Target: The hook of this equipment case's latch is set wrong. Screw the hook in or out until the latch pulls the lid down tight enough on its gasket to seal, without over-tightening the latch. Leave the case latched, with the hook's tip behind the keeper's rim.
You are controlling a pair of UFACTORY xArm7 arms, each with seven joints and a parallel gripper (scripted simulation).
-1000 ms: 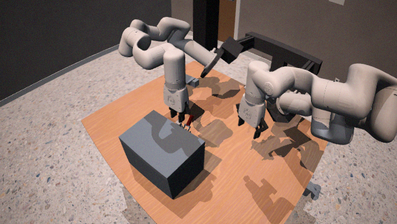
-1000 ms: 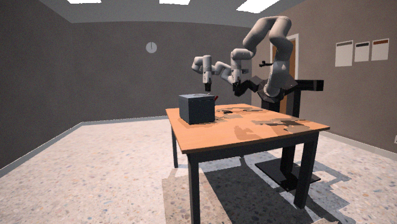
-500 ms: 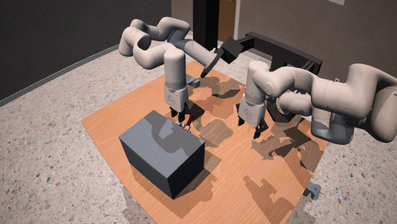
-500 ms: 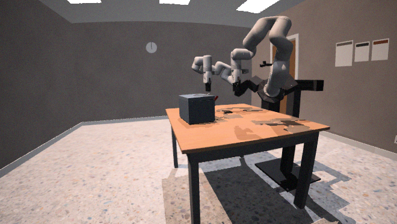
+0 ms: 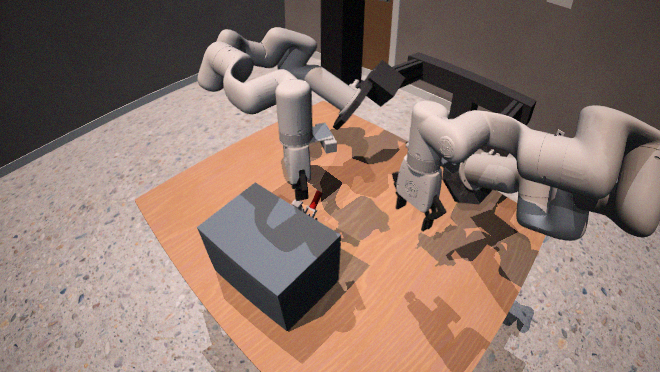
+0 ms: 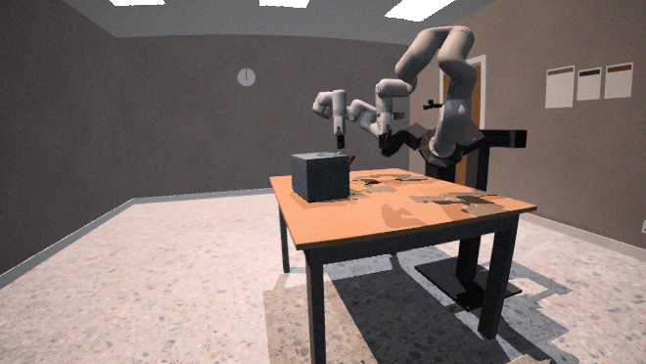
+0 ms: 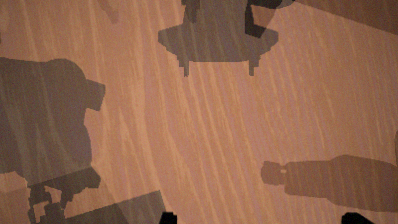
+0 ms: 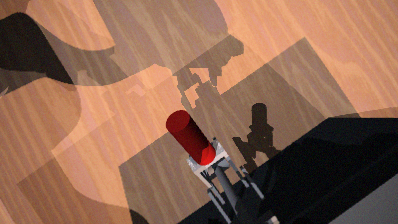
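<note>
Now: the cross barrel 15 cm below my right hand and 2 cm behind it.
</note>
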